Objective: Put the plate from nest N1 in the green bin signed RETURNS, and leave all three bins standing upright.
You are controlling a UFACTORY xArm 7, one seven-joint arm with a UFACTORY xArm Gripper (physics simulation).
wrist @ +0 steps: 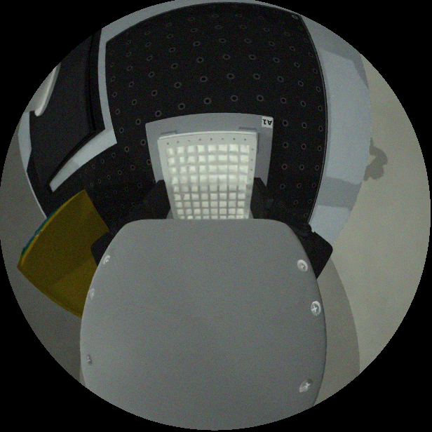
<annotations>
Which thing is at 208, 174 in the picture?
A white plate.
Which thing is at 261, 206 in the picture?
The gripper.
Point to a grey nest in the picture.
188, 123
</annotations>
